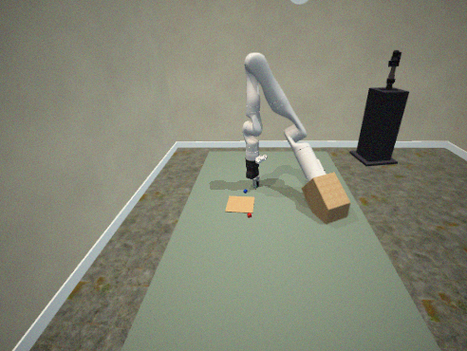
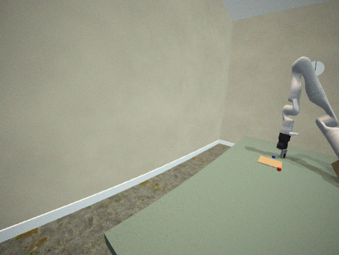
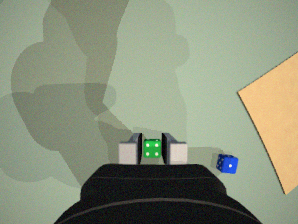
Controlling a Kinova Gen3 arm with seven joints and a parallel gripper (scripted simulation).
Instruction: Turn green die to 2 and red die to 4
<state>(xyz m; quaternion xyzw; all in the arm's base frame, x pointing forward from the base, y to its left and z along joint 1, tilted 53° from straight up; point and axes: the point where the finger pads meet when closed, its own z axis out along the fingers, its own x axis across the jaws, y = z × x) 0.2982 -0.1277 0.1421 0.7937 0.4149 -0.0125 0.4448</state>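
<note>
My gripper is now 10 mm above the green die. Round my hand: red die (80 mm ahead, 260 mm to the left, 10 mm below); tan mat (110 mm ahead, 150 mm to the left, 20 mm below); blue die (70 mm ahead, 40 mm to the left, 10 mm below).
</note>
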